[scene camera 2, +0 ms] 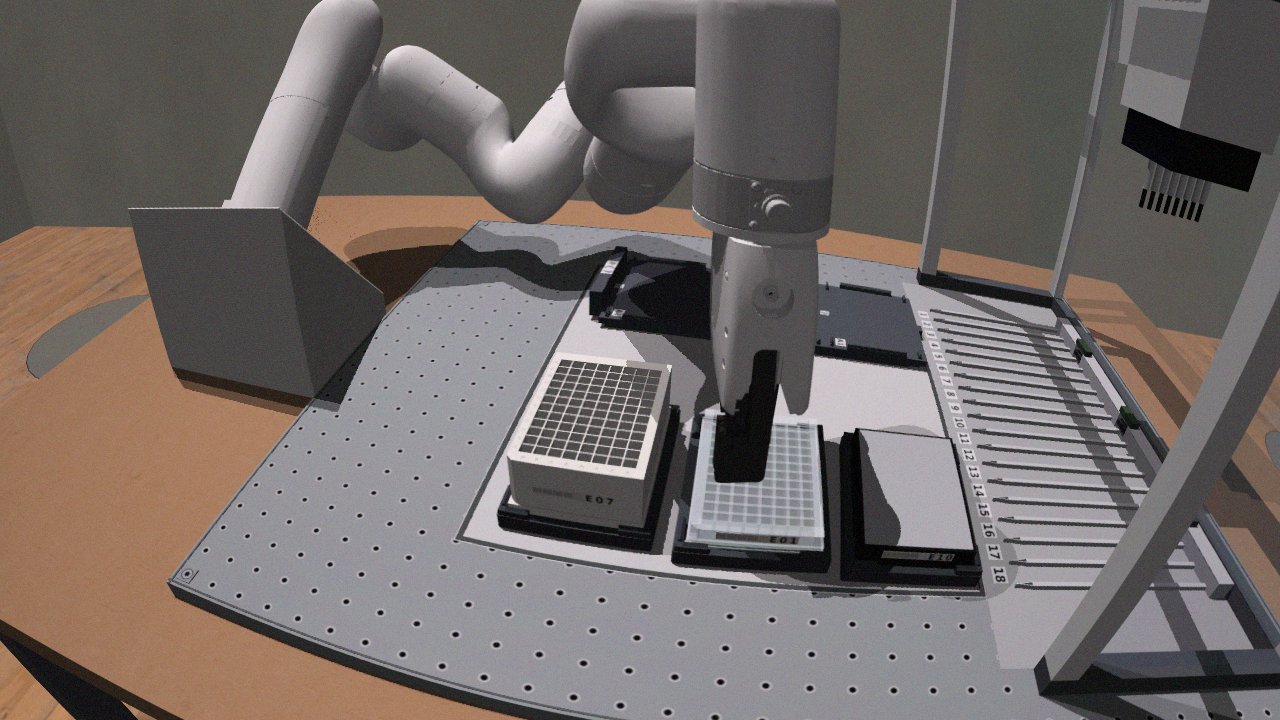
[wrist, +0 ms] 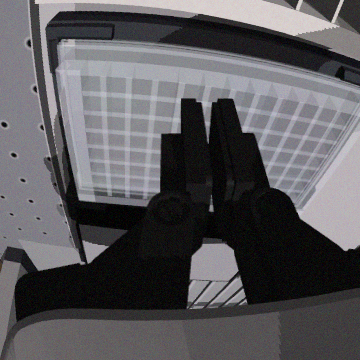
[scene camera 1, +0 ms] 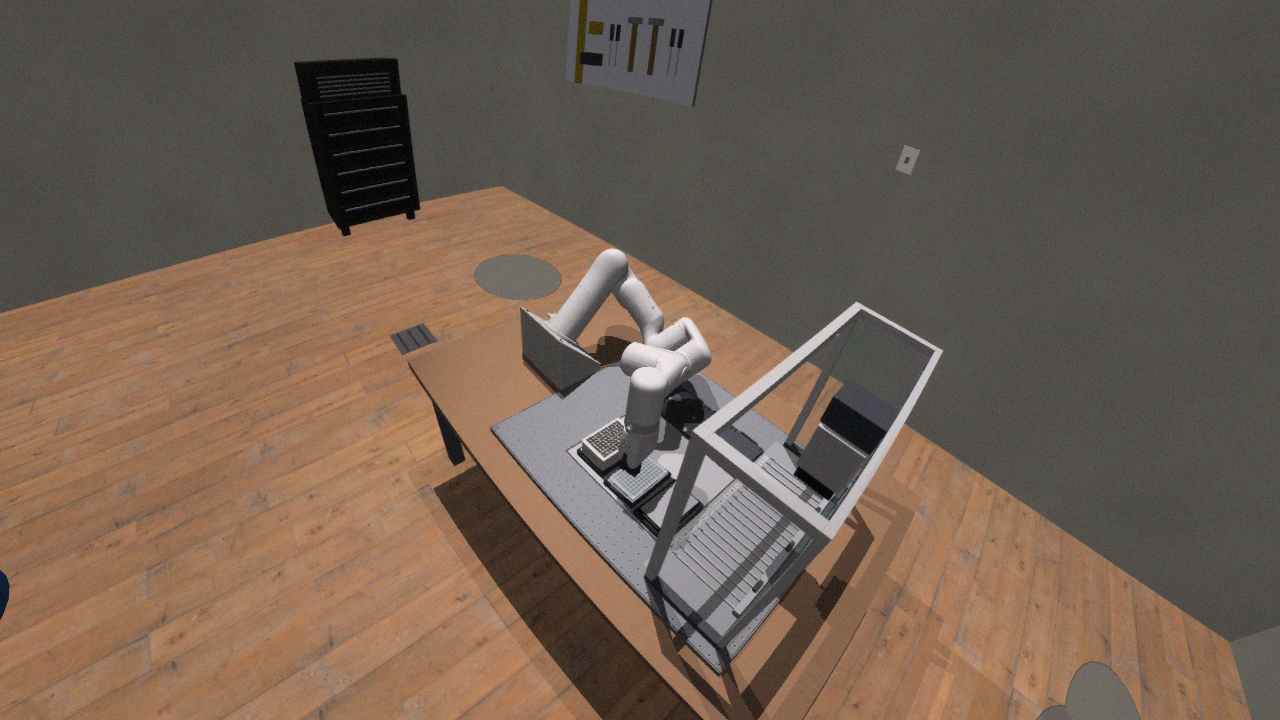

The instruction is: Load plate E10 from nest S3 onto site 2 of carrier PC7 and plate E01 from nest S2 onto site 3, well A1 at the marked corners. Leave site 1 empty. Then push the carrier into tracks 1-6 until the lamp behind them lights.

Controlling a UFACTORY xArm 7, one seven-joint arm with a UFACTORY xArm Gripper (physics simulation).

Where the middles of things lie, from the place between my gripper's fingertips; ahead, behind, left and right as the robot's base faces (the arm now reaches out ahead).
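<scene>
My hand is 20 mm short of the clear well plate [scene camera 2: 783, 513], 10 mm to the right of it and 10 mm above it. The dark carrier [scene camera 2: 668, 296] is 10 mm ahead of my hand, 280 mm to the left of it and 10 mm below it. As for the pipetting head [scene camera 2: 1195, 84], it is 350 mm ahead of my hand, 140 mm to the left of it and 310 mm above it. Going by their middles, of the things named here the clear well plate is the nearest to my hand.
</scene>
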